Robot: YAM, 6 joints.
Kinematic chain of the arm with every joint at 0, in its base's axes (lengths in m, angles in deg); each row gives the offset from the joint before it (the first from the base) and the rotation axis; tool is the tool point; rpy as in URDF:
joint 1: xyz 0 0 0.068 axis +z
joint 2: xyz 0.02 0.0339 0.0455 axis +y
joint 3: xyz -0.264 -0.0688 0 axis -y
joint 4: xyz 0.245 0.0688 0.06 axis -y
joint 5: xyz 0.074 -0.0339 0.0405 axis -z
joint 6: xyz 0.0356 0 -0.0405 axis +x
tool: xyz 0 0 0 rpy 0 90 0
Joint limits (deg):
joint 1: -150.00..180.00
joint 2: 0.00..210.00
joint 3: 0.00..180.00
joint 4: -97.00..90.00
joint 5: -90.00..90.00
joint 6: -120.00..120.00
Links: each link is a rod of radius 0.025 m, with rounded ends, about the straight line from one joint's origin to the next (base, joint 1, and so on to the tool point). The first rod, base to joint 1, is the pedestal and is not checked.
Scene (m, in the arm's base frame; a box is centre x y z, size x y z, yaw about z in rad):
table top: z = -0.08
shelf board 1: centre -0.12 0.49 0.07 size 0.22 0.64 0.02 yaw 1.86
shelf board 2: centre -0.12 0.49 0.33 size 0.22 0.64 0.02 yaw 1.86
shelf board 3: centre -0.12 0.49 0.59 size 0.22 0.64 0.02 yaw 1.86
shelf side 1: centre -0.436 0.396 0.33 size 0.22 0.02 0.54 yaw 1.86
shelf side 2: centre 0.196 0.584 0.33 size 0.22 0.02 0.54 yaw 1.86
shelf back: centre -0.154 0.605 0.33 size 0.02 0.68 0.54 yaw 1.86
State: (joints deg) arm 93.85 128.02 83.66 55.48 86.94 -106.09
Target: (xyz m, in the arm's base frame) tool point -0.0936 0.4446 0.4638
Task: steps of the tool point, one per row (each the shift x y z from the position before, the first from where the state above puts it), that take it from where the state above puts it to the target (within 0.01 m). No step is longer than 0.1 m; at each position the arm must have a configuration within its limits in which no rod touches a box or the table.
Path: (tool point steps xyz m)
1: 0.0184 -0.0455 0.0059
2: 0.0152 -0.0507 0.0000
3: 0.0114 -0.0546 -0.0058
4: -0.0360 0.0134 0.0830
5: -0.0340 -0.0143 0.0876
6: -0.0240 -0.0414 0.0854
7: -0.0124 0.0424 0.0110
8: -0.0124 0.0420 0.0036
9: -0.0120 0.0403 -0.0038
10: -0.0114 0.0375 -0.0108

